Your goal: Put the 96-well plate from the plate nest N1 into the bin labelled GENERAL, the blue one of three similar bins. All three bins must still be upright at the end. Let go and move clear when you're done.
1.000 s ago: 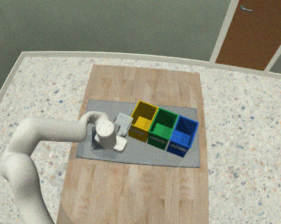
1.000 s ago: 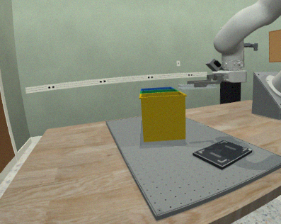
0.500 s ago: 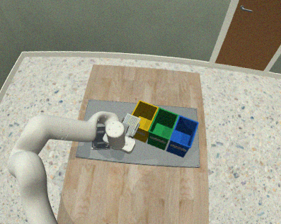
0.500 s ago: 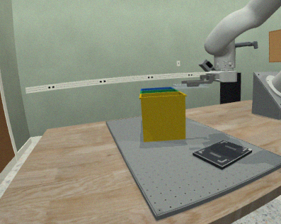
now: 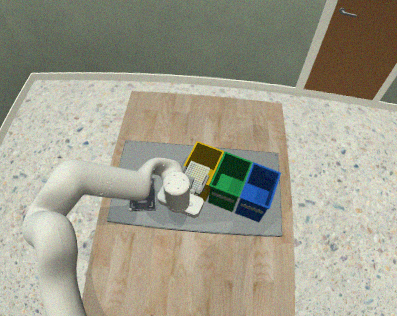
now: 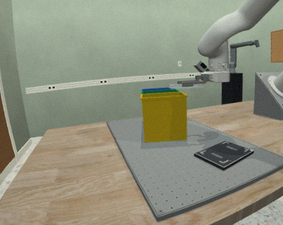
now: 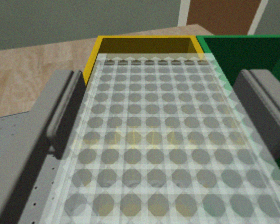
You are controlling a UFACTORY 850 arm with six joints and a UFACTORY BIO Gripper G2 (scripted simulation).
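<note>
Now: the blue bin 2 cm behind my hand, 28 cm to the right of it and 13 cm below it. Also, from my hand: yellow bin: 9 cm ahead, 4 cm to the right, 13 cm below; clear 96-well plate: 1 cm below; green bin: 3 cm ahead, 16 cm to the right, 13 cm below.
</note>
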